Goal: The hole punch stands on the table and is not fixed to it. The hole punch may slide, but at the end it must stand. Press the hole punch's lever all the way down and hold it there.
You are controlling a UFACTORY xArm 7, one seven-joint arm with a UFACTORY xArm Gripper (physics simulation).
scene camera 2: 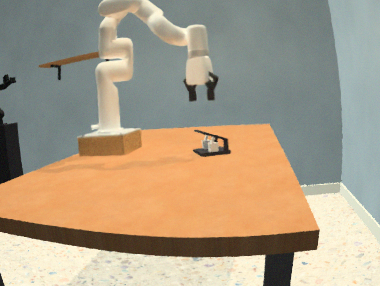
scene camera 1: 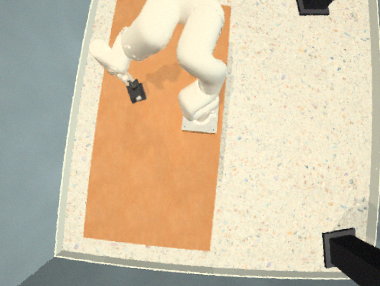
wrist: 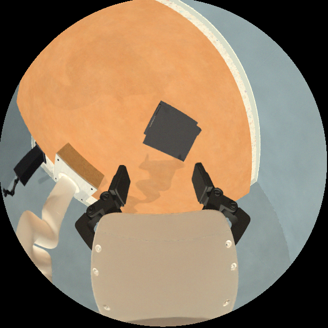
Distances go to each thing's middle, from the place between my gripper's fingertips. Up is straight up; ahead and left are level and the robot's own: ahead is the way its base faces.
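Scene:
Lever (wrist: pixel 169 132), from my hand: 20 mm ahead, 20 mm to the right, 130 mm below.

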